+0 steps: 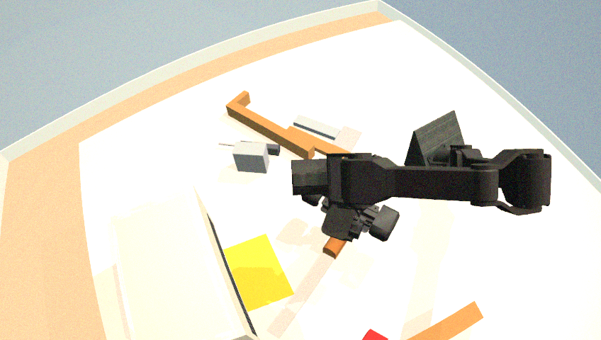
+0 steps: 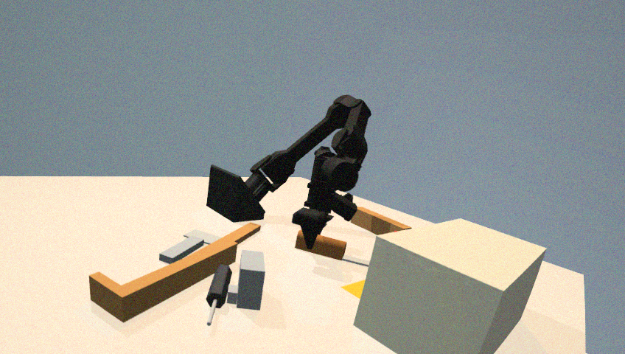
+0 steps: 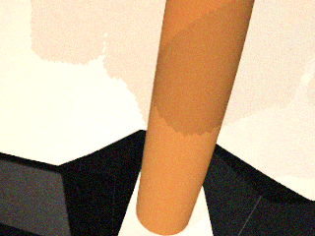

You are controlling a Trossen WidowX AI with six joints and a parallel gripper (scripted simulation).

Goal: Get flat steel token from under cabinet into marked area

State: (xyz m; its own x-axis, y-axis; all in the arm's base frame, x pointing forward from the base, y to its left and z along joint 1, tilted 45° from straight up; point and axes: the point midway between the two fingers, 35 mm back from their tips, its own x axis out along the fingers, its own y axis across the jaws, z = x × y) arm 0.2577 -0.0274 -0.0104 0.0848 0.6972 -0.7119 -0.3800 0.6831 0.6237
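Now: the long orange bar 10 cm behind my gripper tip and 16 cm to the right of it. Also, from my gripper tip: red piece: 12 cm ahead, 23 cm to the left, 1 cm above; small grey cube: 7 cm ahead, 29 cm to the right; grey block: 8 cm ahead, 26 cm to the right, 2 cm above.
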